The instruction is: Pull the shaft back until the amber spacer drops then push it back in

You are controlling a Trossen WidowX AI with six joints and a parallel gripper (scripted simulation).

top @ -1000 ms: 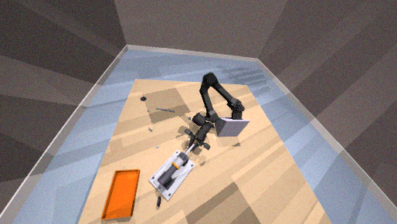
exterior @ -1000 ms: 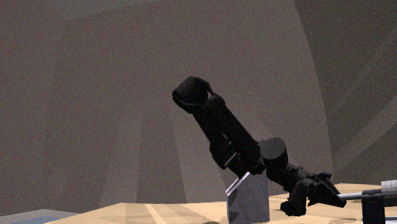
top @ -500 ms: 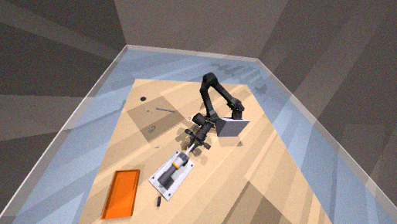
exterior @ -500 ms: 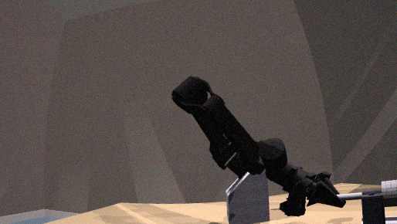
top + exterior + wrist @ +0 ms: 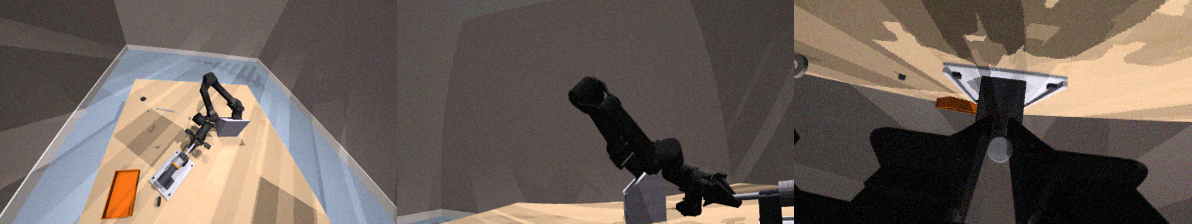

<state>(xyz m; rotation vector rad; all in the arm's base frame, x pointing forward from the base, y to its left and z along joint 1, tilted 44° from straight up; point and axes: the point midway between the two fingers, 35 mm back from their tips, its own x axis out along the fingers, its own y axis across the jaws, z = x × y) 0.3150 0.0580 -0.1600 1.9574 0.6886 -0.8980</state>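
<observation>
My gripper tip is 4 cm short of the grey shaft, 4 cm to the right of it and 2 cm below it. The rest, counted from my gripper tip: orange tray: 34 cm ahead, 19 cm to the left, 5 cm below.
</observation>
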